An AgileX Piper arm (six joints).
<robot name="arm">
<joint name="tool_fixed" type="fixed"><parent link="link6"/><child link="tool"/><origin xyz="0 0 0" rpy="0 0 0"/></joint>
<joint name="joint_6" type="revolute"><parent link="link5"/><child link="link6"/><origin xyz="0 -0.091 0" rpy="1.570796 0 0"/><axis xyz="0 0 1"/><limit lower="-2.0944" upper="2.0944"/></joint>
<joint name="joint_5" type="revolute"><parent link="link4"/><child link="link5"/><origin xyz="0 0 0" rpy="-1.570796 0 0"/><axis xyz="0 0 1"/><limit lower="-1.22" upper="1.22"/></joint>
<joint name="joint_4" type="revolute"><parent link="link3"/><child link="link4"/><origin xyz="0.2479 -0.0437 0" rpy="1.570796 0 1.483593"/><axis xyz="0 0 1"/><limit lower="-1.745" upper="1.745"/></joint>
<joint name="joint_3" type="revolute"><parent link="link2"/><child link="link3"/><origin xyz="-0.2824 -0.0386 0" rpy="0 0 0"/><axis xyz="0 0 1"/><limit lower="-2.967" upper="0"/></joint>
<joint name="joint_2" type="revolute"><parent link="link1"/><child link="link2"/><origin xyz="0 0 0" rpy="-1.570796 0 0"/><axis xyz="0 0 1"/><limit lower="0" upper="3.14"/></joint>
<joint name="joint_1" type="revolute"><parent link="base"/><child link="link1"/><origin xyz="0 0 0.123" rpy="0 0 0"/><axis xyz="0 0 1"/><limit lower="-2.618" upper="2.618"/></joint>
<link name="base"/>
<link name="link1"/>
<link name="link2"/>
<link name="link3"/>
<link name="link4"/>
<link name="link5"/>
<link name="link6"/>
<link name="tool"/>
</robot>
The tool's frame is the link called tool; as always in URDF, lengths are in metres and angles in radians.
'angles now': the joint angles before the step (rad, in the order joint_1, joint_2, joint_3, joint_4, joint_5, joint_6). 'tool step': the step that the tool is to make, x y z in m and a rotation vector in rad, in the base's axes. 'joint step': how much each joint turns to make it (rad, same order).
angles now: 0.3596, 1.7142, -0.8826, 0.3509, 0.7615, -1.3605
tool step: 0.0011, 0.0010, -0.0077, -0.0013, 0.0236, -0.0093
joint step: 0.0000, 0.0274, 0.0002, 0.0115, -0.0053, 0.0000
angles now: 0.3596, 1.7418, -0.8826, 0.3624, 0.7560, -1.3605
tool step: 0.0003, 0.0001, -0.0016, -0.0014, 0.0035, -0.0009
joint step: 0.0000, 0.0056, 0.0000, 0.0006, -0.0019, 0.0000
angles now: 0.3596, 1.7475, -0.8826, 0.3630, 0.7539, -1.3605
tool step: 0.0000, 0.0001, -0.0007, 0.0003, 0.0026, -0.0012
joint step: 0.0000, 0.0023, 0.0003, 0.0018, -0.0003, -0.0001
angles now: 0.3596, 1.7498, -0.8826, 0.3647, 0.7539, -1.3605
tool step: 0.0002, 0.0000, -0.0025, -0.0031, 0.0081, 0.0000
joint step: -0.0002, 0.0087, 0.0000, -0.0001, 0.0001, -0.0002
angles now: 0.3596, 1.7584, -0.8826, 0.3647, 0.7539, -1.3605
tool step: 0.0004, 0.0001, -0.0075, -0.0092, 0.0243, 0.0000
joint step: -0.0001, 0.0260, 0.0000, -0.0001, 0.0000, -0.0001
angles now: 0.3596, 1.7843, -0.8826, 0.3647, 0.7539, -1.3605
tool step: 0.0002, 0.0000, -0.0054, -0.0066, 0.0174, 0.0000
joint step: -0.0002, 0.0187, 0.0000, -0.0001, 0.0000, -0.0002
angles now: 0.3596, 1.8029, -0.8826, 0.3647, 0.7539, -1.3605
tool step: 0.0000, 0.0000, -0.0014, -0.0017, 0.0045, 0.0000
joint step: 0.0000, 0.0048, 0.0001, 0.0000, -0.0001, 0.0000
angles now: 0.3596, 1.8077, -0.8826, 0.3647, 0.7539, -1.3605
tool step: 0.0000, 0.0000, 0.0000, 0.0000, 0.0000, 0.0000
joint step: 0.0000, 0.0000, 0.0000, 0.0000, 0.0000, 0.0000
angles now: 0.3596, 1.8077, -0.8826, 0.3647, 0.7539, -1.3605
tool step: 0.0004, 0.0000, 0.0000, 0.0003, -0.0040, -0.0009
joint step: -0.0001, 0.0000, -0.0001, -0.0001, -0.0040, -0.0001
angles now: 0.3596, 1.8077, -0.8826, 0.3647, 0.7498, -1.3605
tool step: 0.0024, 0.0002, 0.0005, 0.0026, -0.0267, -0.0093
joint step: -0.0001, -0.0020, -0.0001, -0.0001, -0.0263, 0.0031
